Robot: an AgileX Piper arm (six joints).
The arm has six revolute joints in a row. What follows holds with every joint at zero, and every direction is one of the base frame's.
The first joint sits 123 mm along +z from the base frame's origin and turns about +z.
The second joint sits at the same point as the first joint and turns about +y.
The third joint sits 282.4 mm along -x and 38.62 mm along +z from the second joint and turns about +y.
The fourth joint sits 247.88 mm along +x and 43.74 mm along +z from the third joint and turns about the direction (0.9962, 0, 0.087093).
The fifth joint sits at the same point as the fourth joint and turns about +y.
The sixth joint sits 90.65 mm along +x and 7.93 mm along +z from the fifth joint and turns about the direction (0.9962, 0, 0.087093).
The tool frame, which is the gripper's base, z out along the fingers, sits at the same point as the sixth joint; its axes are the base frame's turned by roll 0, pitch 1.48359 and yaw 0 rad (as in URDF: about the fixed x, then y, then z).
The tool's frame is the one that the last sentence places.
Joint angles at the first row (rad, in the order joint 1, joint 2, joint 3, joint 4, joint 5, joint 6):
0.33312 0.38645 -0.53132 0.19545 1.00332 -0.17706
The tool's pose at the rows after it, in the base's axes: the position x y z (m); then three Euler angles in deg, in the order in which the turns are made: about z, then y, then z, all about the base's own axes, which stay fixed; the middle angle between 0 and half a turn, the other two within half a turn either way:
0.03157, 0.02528, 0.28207, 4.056, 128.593, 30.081
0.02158, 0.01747, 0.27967, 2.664, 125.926, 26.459
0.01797, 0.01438, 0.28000, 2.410, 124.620, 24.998
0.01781, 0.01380, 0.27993, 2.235, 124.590, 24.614
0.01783, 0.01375, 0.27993, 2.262, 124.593, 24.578
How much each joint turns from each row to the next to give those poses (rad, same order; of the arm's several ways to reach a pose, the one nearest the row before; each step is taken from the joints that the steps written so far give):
-0.00010 -0.11382 0.01353 -0.01972 0.01861 0.03481
0.00015 -0.07779 0.01196 -0.05444 0.01049 0.05058
-0.00007 -0.02778 -0.00010 -0.02254 0.00254 0.02442
-0.00002 -0.00201 0.00001 -0.00641 0.00088 0.00418
0.00013 0.00001 -0.00001 -0.00072 0.00000 0.00127

